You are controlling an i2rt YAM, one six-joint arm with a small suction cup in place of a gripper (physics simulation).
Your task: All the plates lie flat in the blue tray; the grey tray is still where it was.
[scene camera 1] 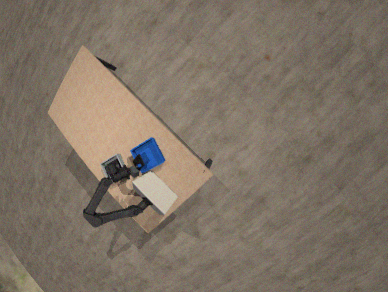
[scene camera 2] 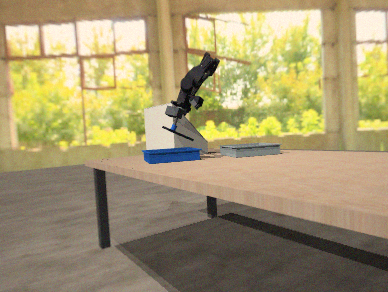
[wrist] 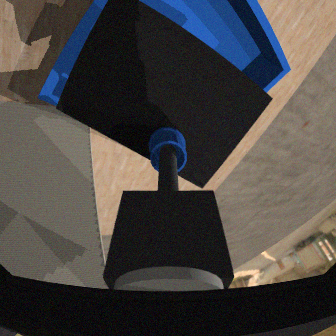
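Seen in the pictures: end effector, tool point: [scene camera 1: 141,164] [wrist: 167,136]; arm's base, origin of the base link: [scene camera 1: 147,200] [scene camera 2: 172,121].
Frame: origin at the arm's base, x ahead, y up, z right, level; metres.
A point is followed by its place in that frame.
Note:
My suction gripper [scene camera 2: 173,127] [wrist: 168,142] is shut on a black square plate [scene camera 1: 140,161] {x 0.266, y -0.045, z 0.142 m} [scene camera 2: 183,135] {x 0.324, y -0.083, z 0.095 m} [wrist: 215,110] {x 0.288, y -0.053, z 0.135 m}, which hangs from the cup near one edge. The plate is tilted in scene camera 2 and hangs above the blue tray [scene camera 1: 154,149] {x 0.291, y -0.194, z 0.226 m} [scene camera 2: 172,156] {x 0.387, y -0.172, z 0.188 m} [wrist: 225,35] {x 0.351, y -0.194, z 0.201 m}, apart from it. The plate hides part of the tray's inside in the wrist view. The grey tray [scene camera 1: 105,162] {x 0.526, y -0.165, z -0.262 m} [scene camera 2: 250,150] {x 0.507, y -0.169, z -0.158 m} stands on the table beside the blue one. A dark plate [scene camera 1: 114,163] shows in it in scene camera 1, partly covered by the arm.
A pale wedge-shaped block [scene camera 1: 156,192] {x 0.006, y -0.019, z 0.099 m} [scene camera 2: 159,129] {x 0.032, y -0.044, z 0.096 m} [wrist: 45,185] {x 0.169, y -0.062, z 0.032 m} stands at the arm's base, close beside the blue tray. The arm [scene camera 1: 97,199] {x 0.213, y 0.283, z -0.078 m} [scene camera 2: 192,82] {x 0.335, y 0.170, z 0.036 m} bends out past the table edge. The wooden table [scene camera 1: 90,100] {x 1.113, y -0.197, z -0.013 m} [scene camera 2: 300,175] {x 1.030, y -0.197, z 0.121 m} extends beyond the trays.

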